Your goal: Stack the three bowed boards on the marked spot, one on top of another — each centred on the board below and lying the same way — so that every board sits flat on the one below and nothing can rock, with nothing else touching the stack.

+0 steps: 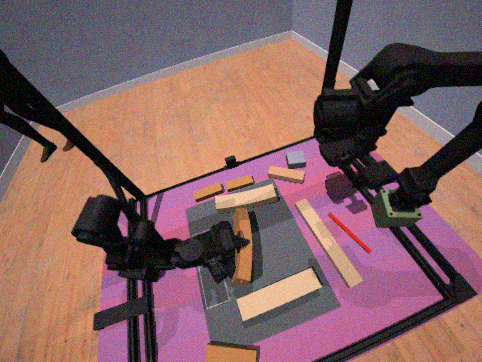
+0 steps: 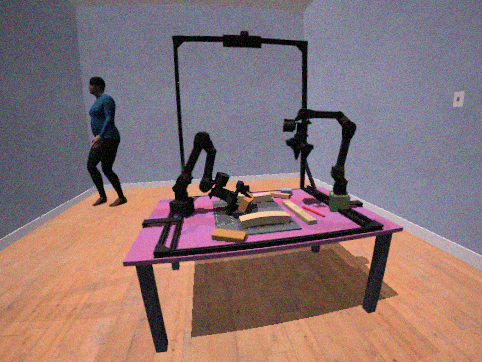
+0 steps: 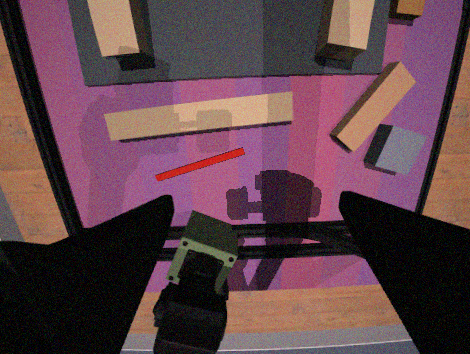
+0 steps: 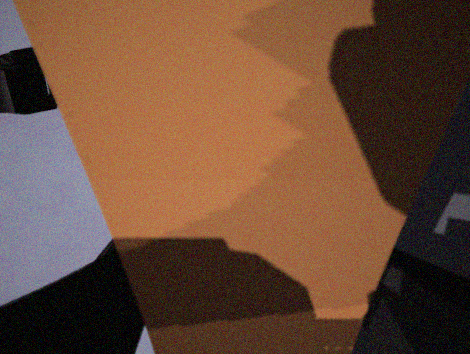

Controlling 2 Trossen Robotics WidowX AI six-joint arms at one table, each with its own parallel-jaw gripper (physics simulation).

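Frame: origin at the left arm's base, x ahead, y left, z up, level; metres.
Seen in the pictures: left gripper, fingertip midpoint: [image 1: 342, 173] [image 2: 299, 161] [image 3: 256, 201]; right gripper, fingertip midpoint: [image 1: 246, 245] [image 4: 249, 243]; left arm's base at its link origin: [image 1: 400, 202] [image 2: 339, 193] [image 3: 200, 268]; right arm's base at its link origin: [image 1: 135, 261] [image 2: 181, 200].
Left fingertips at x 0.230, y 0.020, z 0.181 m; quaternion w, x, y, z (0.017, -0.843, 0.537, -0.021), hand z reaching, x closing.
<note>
Pixels of each thing's top centre, then the offset from my left fingertips to it. "pt": a spot on its surface instead. Level surfaces: height alone.
- orange-brown bowed board at its top centre: [image 1: 237, 239] [image 2: 245, 192] dx +0.276, dy +0.138, dz -0.154 m
- grey mat at its surface level: dz -0.268 m
- white outline at a spot on its surface: [image 1: 219, 304] pt dx +0.329, dy +0.312, dz -0.268 m
- red stick at its top centre: [image 3: 198, 165] [image 1: 348, 231] dx -0.084, dy +0.050, dz -0.268 m
- tan block at its top centre: [image 3: 376, 109] [image 1: 285, 172] [image 2: 279, 193] dx +0.129, dy -0.185, dz -0.246 m
- grey block at its top centre: [image 3: 400, 151] [image 1: 295, 157] dx +0.087, dy -0.261, dz -0.238 m
- orange block at its top centre: [image 1: 229, 359] [image 2: 228, 232] dx +0.272, dy +0.437, dz -0.242 m
An orange-brown bowed board [image 1: 243, 267] [image 2: 246, 202] [image 4: 200, 100] is held raised and tilted over the grey mat [image 1: 280, 250] [image 3: 215, 40]. My right gripper [image 1: 237, 242] [image 2: 239, 197] is shut on it near its middle. One pale bowed board [image 1: 247, 197] [image 2: 262, 197] [image 3: 350, 22] lies at the mat's back edge. Another pale bowed board [image 1: 280, 295] [image 2: 265, 218] [image 3: 115, 25] lies at the front, its middle arched up. The white outline [image 1: 219, 304] of the marked spot is at the mat's left, partly hidden by the right arm. My left gripper [image 2: 301, 154] [image 3: 256, 201] is open and empty, high above the table's right side.
A long pale board [image 1: 327, 242] [image 3: 235, 112] and a red stick [image 1: 349, 233] [image 3: 200, 164] lie right of the mat. Behind are a tan block [image 1: 286, 174], a grey block [image 1: 296, 158] and two orange blocks [image 1: 208, 192] [image 1: 240, 183]. An orange block [image 1: 232, 353] [image 2: 229, 235] lies in front.
</note>
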